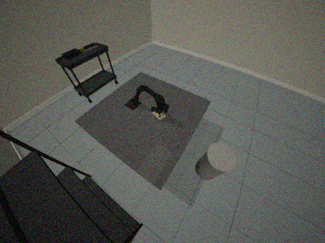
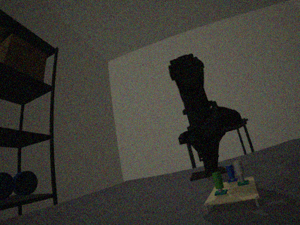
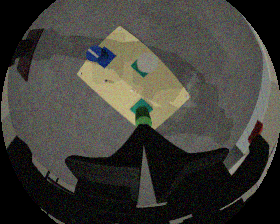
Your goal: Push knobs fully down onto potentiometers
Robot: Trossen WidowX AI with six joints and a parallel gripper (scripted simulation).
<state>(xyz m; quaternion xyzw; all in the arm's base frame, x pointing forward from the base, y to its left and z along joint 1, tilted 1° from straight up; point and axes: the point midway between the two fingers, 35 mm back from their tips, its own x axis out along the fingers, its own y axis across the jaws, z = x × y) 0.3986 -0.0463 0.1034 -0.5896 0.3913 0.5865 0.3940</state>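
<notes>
Now: gripper tip 30 mm above the green knob. The rest, counted from my gripper tip: blue knob (80 mm behind, 50 mm to the left, 30 mm below).
</notes>
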